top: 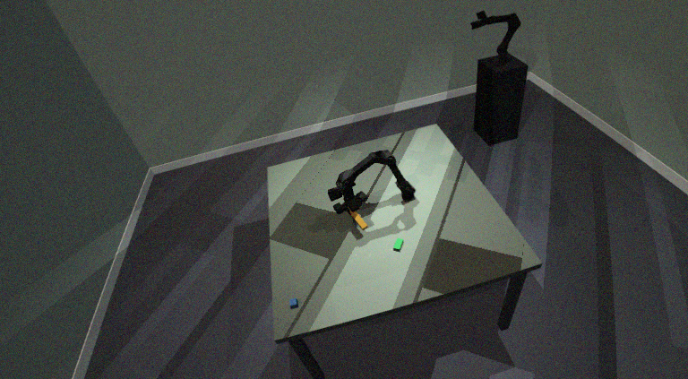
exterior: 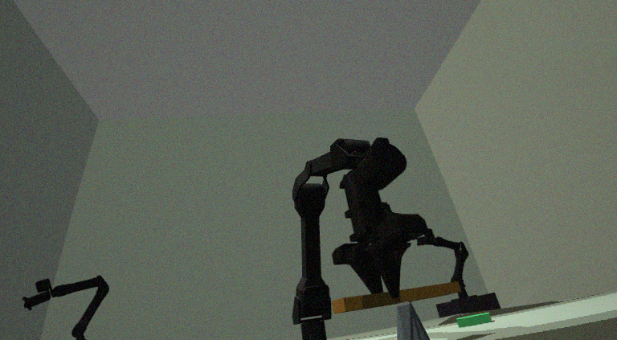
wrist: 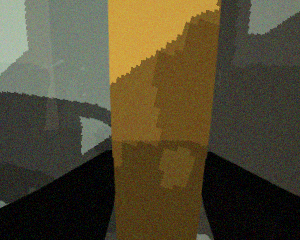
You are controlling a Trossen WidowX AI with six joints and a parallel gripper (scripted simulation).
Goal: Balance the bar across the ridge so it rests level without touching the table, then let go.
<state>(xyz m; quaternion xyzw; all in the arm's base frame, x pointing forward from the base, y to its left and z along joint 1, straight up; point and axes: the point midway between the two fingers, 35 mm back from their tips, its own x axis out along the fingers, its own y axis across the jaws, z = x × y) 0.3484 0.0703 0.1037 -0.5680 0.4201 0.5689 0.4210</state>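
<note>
Now: the bar 1 cm behind my gripper tip and 3 cm to the left of it.
</note>
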